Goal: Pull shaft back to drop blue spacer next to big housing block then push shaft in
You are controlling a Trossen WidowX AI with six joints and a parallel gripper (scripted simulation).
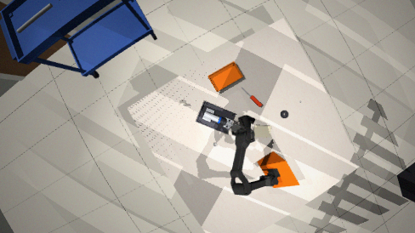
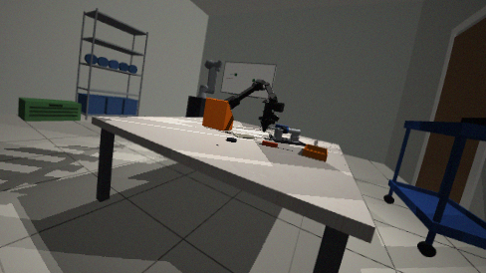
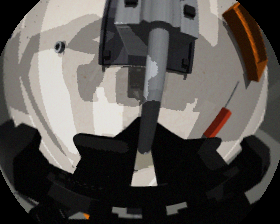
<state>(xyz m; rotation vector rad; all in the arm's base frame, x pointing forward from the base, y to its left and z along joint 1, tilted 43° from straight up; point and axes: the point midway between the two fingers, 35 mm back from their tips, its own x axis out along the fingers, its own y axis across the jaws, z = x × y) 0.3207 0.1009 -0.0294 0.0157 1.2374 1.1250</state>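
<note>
Now: gripper tip 6 cm short of the grey shaft, 5 cm to the right of it and 3 cm below it. Also, from my gripper tip: orange tray (36 cm ahead, 5 cm to the right, 4 cm below).
</note>
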